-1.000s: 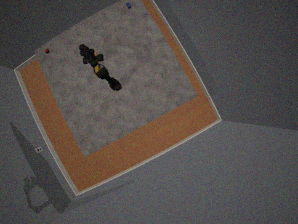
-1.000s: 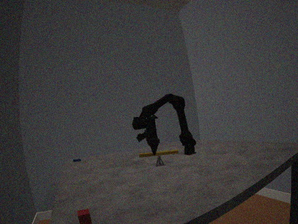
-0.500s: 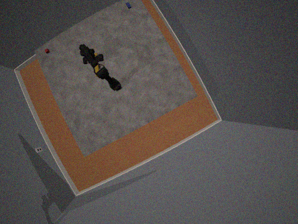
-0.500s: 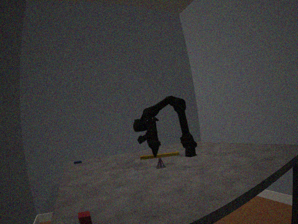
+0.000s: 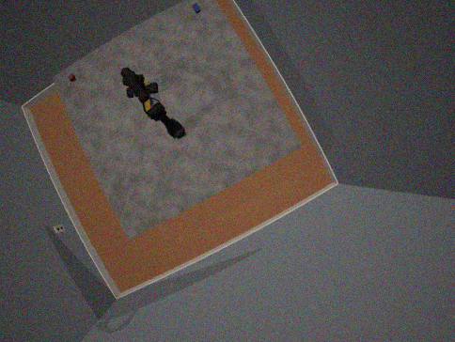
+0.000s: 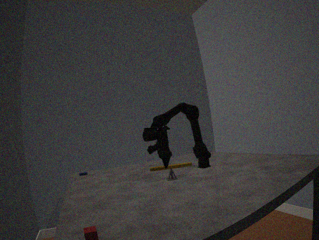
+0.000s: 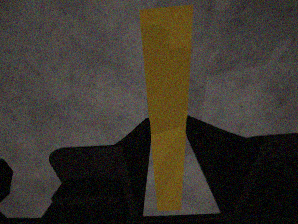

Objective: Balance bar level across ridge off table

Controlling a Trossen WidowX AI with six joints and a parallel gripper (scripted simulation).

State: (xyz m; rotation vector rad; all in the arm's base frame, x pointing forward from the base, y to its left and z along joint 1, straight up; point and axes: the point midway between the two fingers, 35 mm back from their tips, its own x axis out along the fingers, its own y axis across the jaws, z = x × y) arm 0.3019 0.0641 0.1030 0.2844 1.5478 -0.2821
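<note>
My gripper tip is now 30 mm past the yellow bar and 10 mm to the right of it. The rest, counted from my gripper tip: small red block (440 mm ahead, 440 mm to the left, 50 mm below); small blue block (440 mm ahead, 560 mm to the right, 60 mm below).
</note>
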